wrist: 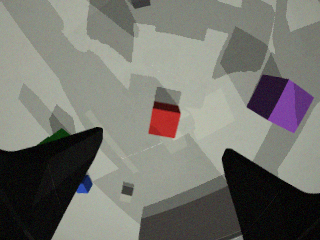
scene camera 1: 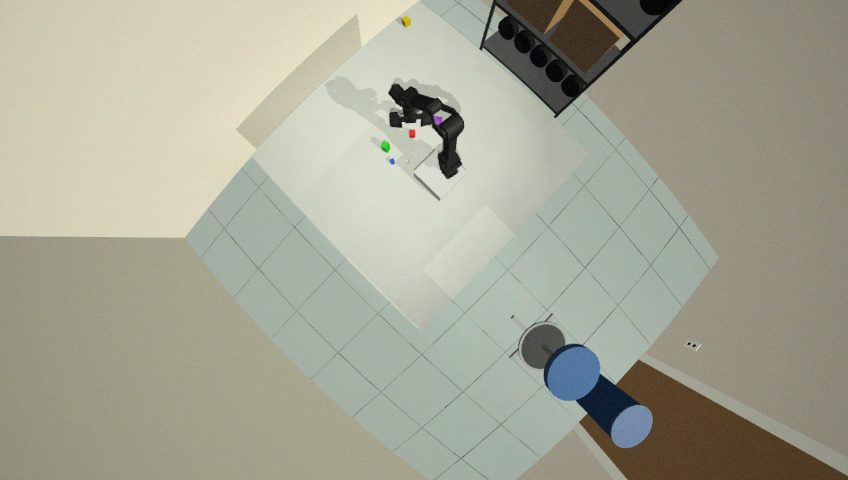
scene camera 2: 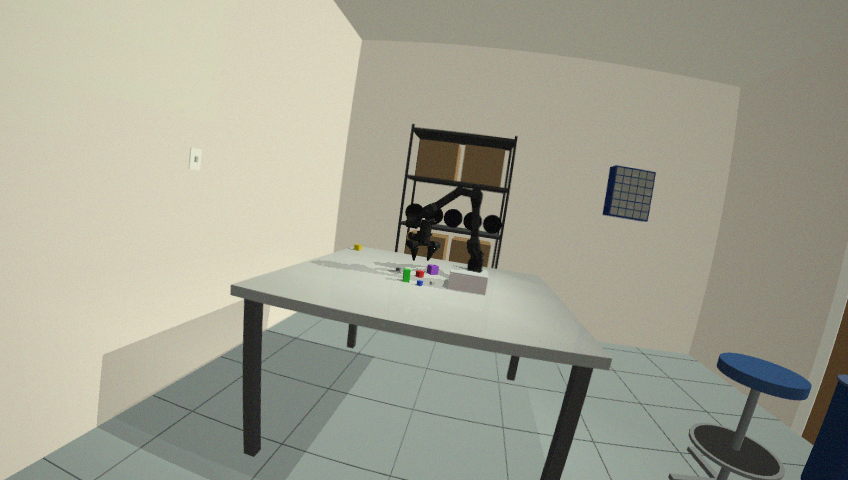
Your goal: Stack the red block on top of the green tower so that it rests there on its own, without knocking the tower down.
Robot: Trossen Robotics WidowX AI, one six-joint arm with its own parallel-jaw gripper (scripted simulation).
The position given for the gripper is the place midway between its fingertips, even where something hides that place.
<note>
The gripper [wrist: 165, 144] is open and holds nothing. Also in view: a red block [wrist: 165, 117] and a purple block [wrist: 278, 100].
</note>
